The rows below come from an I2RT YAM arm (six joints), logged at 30 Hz.
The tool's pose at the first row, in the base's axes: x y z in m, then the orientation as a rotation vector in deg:
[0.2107 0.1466 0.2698 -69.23 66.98 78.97]
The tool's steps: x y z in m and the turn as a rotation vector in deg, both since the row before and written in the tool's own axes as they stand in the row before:
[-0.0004 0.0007 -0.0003 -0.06 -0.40 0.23]
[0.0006 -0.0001 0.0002 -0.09 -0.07 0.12]
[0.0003 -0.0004 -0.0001 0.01 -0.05 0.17]
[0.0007 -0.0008 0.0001 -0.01 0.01 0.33]
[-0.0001 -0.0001 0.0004 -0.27 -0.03 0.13]
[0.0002 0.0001 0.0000 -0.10 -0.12 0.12]
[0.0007 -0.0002 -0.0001 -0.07 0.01 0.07]
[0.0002 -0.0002 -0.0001 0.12 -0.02 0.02]
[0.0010 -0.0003 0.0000 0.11 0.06 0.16]
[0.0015 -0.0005 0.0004 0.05 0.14 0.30]
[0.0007 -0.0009 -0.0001 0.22 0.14 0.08]
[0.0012 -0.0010 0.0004 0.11 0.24 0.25]
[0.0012 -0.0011 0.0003 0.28 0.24 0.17]
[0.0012 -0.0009 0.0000 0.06 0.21 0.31]
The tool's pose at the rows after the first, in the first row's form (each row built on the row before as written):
[0.2101 0.1462 0.2702 -68.85 66.84 79.37]
[0.2101 0.1464 0.2696 -68.80 66.83 79.56]
[0.2105 0.1464 0.2693 -68.68 66.93 79.70]
[0.2112 0.1466 0.2685 -68.55 67.18 79.95]
[0.2113 0.1470 0.2686 -68.66 67.10 80.26]
[0.2112 0.1470 0.2684 -68.58 67.05 80.48]
[0.2113 0.1470 0.2677 -68.61 67.07 80.58]
[0.2115 0.1469 0.2675 -68.50 67.14 80.52]
[0.2117 0.1470 0.2665 -68.40 67.36 80.53]
[0.2120 0.1475 0.2650 -68.35 67.71 80.65]
[0.2128 0.1476 0.2642 -68.28 67.99 80.48]
[0.2136 0.1482 0.2629 -68.29 68.41 80.48]
[0.2145 0.1487 0.2616 -68.22 68.86 80.29]
[0.2152 0.1489 0.2603 -68.21 69.27 80.38]

